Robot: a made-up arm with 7 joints.
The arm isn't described. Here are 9 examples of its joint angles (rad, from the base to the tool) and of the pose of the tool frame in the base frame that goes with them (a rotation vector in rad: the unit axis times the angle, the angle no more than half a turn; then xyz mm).
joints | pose
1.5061 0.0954 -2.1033 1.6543 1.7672 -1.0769 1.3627 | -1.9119 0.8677 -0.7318 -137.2 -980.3 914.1
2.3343 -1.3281 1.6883 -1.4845 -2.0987 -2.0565 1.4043 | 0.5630 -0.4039 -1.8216 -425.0 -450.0 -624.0
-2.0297 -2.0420 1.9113 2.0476 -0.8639 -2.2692 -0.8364 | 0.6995 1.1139 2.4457 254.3 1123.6 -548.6
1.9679 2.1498 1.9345 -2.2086 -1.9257 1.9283 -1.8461 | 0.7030 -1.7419 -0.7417 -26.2 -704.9 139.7
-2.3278 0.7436 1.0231 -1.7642 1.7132 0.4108 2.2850 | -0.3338 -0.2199 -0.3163 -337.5 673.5 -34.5
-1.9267 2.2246 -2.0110 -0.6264 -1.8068 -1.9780 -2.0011 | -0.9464 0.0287 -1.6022 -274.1 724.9 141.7
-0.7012 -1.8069 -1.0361 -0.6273 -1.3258 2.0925 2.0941 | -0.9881 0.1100 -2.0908 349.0 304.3 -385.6
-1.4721 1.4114 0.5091 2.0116 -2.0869 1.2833 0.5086 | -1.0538 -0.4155 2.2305 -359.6 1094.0 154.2
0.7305 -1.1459 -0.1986 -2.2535 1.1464 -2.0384 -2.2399 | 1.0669 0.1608 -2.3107 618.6 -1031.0 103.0
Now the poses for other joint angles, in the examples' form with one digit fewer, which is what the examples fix.
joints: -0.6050 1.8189 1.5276 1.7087 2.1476 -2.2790 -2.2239
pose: 0.002 2.299 -2.092 111 813 -321
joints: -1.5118 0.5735 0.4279 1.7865 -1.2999 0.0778 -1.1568
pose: 0.380 2.206 0.339 -242 563 354
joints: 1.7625 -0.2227 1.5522 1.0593 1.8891 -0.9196 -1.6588
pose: 1.294 0.637 1.288 169 -672 538
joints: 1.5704 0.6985 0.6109 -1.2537 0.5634 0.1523 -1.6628
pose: -0.655 -1.463 -0.482 -249 -718 149
